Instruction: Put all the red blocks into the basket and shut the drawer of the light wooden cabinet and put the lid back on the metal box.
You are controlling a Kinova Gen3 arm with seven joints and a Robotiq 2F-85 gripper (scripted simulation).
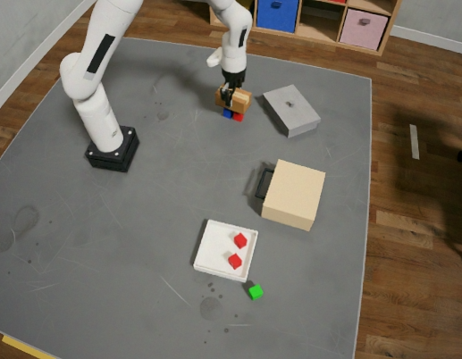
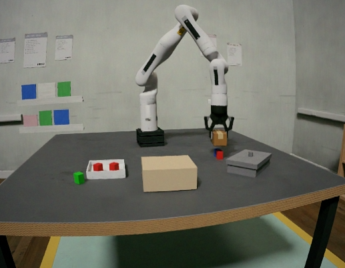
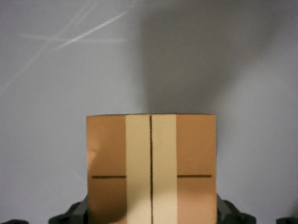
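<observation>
The blue block is 2 cm behind my hand and 8 cm below it. Also, from my hand: cardboard box (right at my hand); lid (18 cm ahead, 10 cm to the left, 5 cm below); metal box (18 cm ahead, 10 cm to the left, 8 cm below).
</observation>
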